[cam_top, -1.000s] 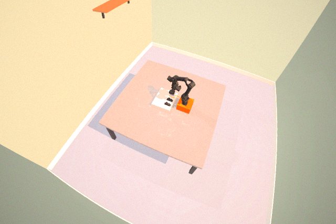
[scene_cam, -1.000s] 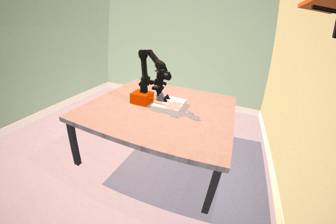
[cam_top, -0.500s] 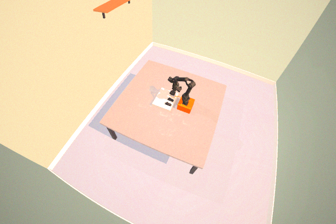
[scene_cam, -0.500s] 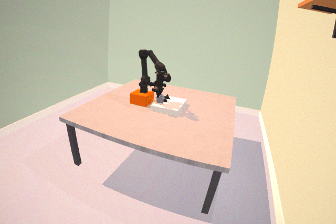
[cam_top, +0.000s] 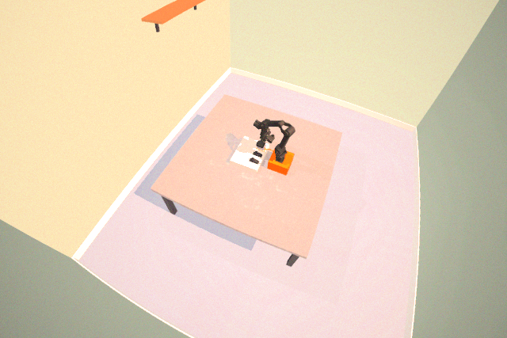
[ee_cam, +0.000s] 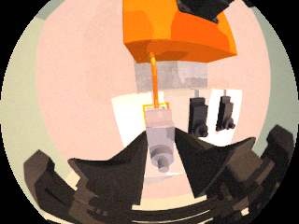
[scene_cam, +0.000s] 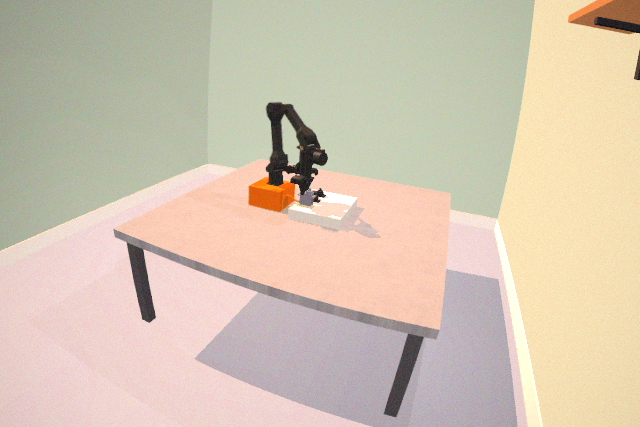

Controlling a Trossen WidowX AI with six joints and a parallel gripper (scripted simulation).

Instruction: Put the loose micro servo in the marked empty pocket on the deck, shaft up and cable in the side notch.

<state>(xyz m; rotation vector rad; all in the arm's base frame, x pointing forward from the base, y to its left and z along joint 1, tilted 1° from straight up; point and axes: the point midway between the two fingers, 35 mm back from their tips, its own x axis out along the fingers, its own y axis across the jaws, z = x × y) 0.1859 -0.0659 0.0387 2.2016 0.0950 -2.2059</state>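
Now: the deck 12 cm ahead of my gripper tip, 8 cm to the left of it and 8 cm below it.
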